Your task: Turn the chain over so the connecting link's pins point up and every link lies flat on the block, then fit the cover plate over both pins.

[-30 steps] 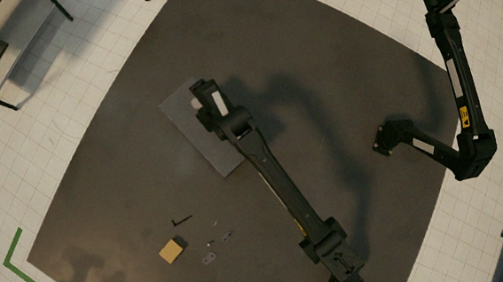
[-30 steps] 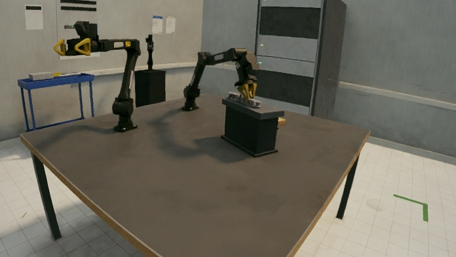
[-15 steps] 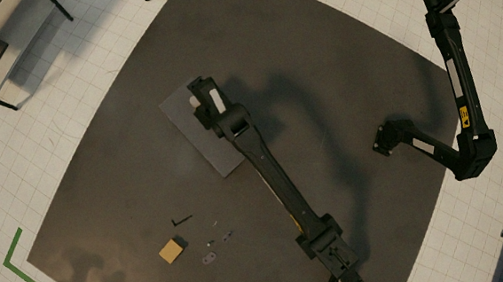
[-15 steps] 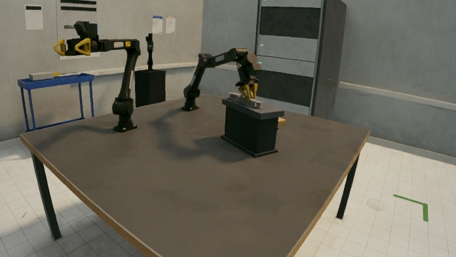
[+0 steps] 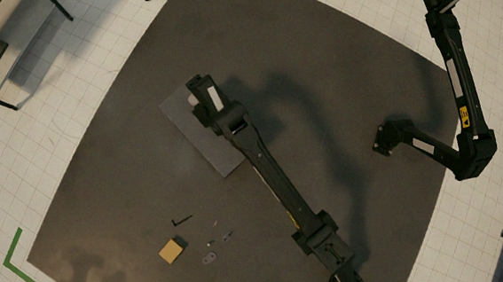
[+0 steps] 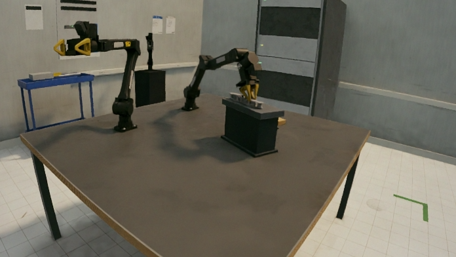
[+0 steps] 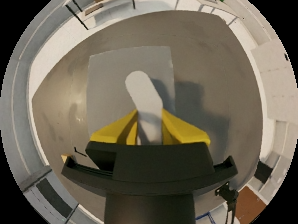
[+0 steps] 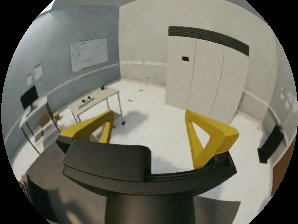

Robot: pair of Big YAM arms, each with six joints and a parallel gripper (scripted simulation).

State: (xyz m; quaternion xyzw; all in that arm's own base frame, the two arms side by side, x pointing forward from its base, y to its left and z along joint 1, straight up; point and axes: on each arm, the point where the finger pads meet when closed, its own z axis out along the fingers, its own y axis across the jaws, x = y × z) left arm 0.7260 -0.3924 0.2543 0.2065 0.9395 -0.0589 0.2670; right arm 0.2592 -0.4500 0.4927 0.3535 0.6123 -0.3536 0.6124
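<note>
The dark block is 20 mm behind my left hand, 50 mm to the left of it and 150 mm below it.
</note>
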